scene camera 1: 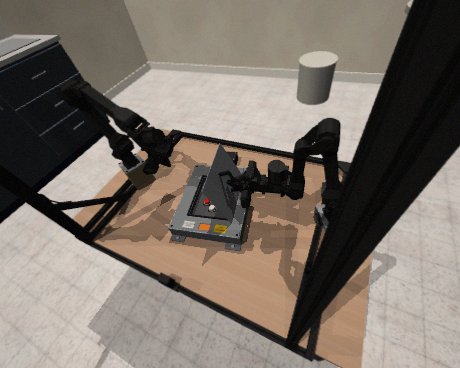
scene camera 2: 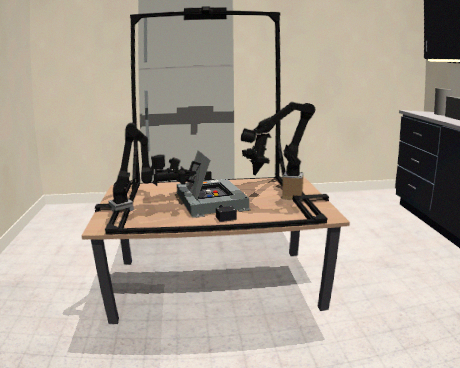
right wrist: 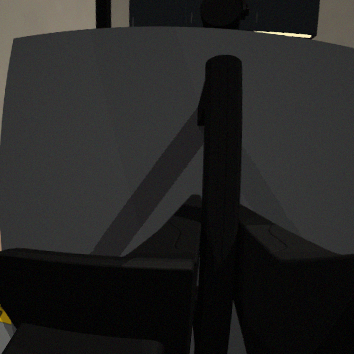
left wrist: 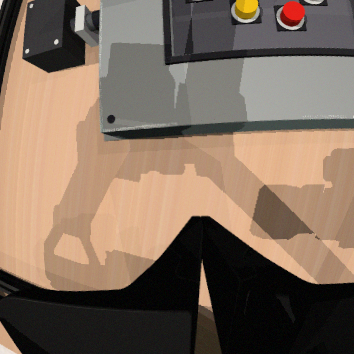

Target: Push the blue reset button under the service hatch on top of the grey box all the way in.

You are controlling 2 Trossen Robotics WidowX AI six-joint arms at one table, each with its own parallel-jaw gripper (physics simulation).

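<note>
The grey box (scene camera 1: 181, 218) (scene camera 2: 235, 205) (left wrist: 295, 95) sits on the table. Its hatch (scene camera 1: 216, 180) (scene camera 2: 202, 167) (right wrist: 100, 125) stands steeply open. My right gripper (scene camera 1: 231, 184) (scene camera 2: 192, 175) (right wrist: 206, 203) is shut on the black hatch handle (right wrist: 223, 125). In the opening are a red button (scene camera 1: 207, 201) (left wrist: 292, 14), a white button (scene camera 1: 212, 207) and a yellow button (left wrist: 246, 9). The blue button cannot be made out clearly in any view. My left gripper (scene camera 2: 256, 172) (left wrist: 199, 223) is shut, empty and pointing down, above the table beside the box, on the side away from the hatch.
A small black block (scene camera 2: 226, 213) (left wrist: 52, 35) sits against one end of the box. White, orange (scene camera 1: 204, 227) and yellow labels mark its other end. A black frame (scene camera 2: 215, 229) edges the wooden table (scene camera 1: 250, 280), with tall uprights at the camera 1 side.
</note>
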